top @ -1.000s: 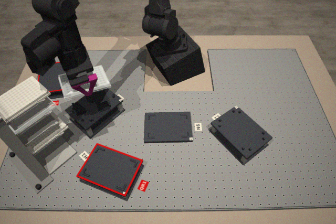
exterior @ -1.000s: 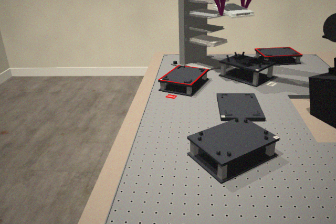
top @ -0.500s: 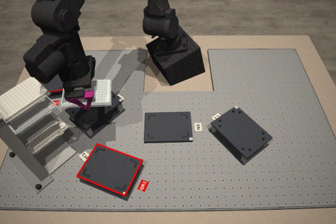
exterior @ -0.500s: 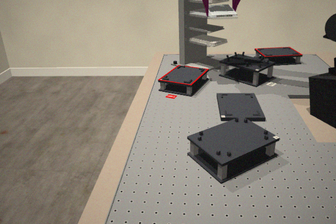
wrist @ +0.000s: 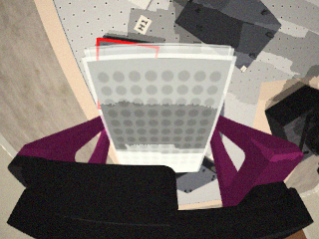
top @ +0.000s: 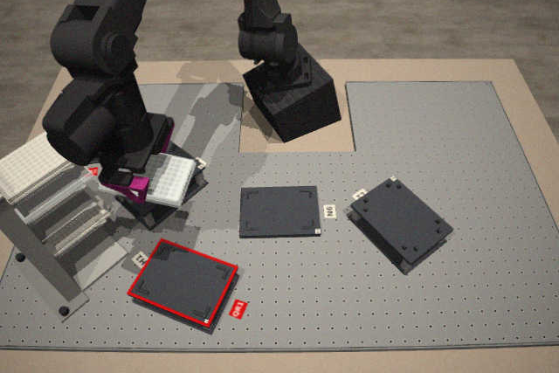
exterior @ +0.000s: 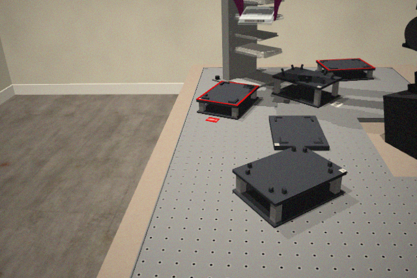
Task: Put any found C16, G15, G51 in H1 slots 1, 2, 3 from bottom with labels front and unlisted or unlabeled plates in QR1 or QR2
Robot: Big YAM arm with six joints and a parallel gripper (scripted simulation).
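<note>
Now: hand 8 cm short of the quarantine nest QR1, 3 cm to the right of it and 21 cm above it. Also, from my hand: plate labelled G51: 1 cm behind, 18 cm to the right, 3 cm below; then plate hotel H1: 5 cm ahead, 23 cm to the right, 9 cm below; then regrip nest: 15 cm behind, 5 cm to the right, 19 cm below.
</note>
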